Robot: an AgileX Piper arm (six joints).
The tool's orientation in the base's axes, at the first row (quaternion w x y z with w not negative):
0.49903 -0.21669 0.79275 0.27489
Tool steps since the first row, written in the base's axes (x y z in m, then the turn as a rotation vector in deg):
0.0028 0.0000 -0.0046 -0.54 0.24 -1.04
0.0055 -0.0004 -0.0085 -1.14 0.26 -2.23
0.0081 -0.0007 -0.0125 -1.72 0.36 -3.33
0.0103 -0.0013 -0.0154 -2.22 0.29 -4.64
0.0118 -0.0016 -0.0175 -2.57 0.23 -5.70
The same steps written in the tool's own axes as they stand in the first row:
0.0030 -0.0027 0.0035 1.15 0.29 0.16
0.0055 -0.0056 0.0064 2.48 0.41 0.19
0.0081 -0.0083 0.0094 3.71 0.60 0.25
0.0099 -0.0107 0.0115 5.11 0.57 0.32
0.0112 -0.0123 0.0130 6.22 0.51 0.42

